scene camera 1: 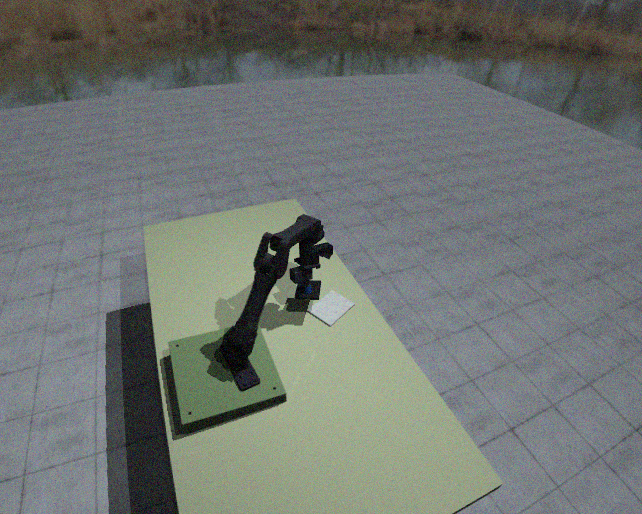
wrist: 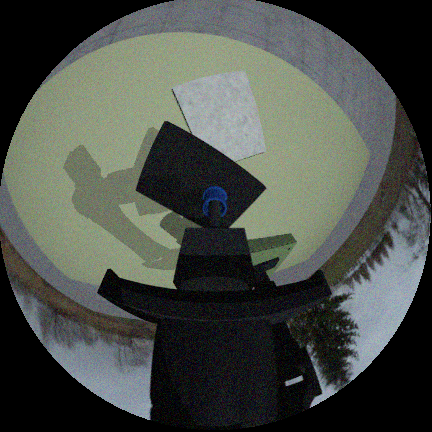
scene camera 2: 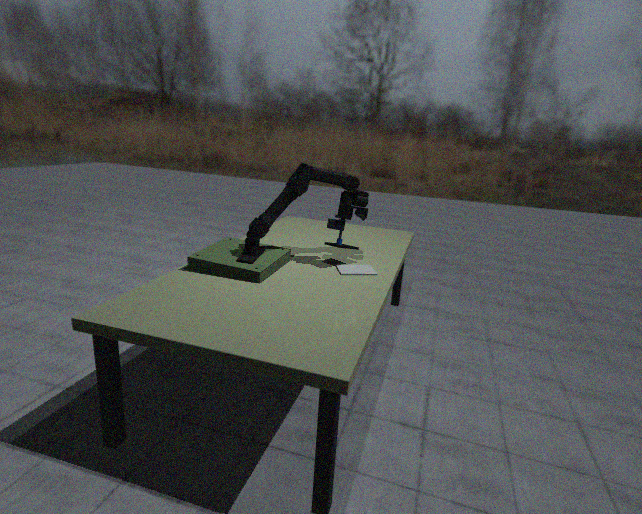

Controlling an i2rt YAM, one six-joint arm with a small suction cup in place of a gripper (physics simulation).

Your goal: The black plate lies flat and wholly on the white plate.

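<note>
The black plate hangs from my suction cup, roughly level, above the table. My gripper is a blue suction cup, shut on the black plate, touching its upper face off its middle in the wrist view. The white plate lies flat on the table. In the wrist view the black plate covers a lower left part of it. In scene camera 2 a gap shows between the raised black plate and the white plate.
The pale yellow-green table bears everything. The green base block carries the arm. The arm's shadow falls on the table beside the white plate. The table's edge runs near the white plate's outer side.
</note>
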